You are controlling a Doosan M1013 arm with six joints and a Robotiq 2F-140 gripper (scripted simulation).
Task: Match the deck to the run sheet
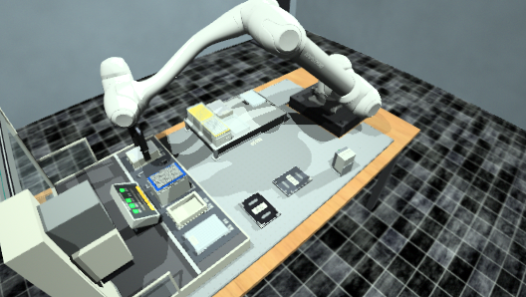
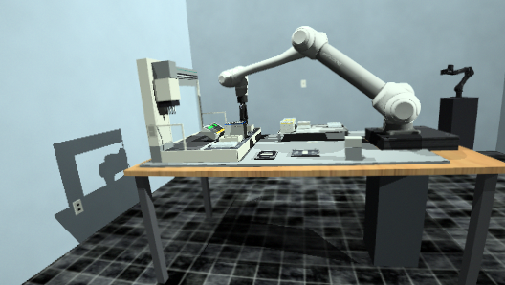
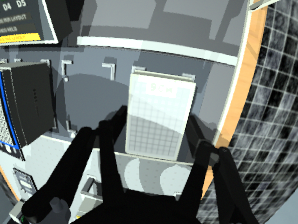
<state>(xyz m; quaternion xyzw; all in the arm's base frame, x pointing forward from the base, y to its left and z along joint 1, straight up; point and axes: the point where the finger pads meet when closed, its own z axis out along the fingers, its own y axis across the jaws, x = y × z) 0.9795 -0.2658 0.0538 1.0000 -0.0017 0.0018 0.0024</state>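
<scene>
My hand is 3 cm above the white deep-well block. The rest, counted from my hand: clear cover (33 cm behind, 10 cm to the left, 2 cm above); yellow-rimmed tip rack (33 cm behind, 11 cm to the left); blue-rimmed tip rack (24 cm to the left, 2 cm above, 1 cm behind).
</scene>
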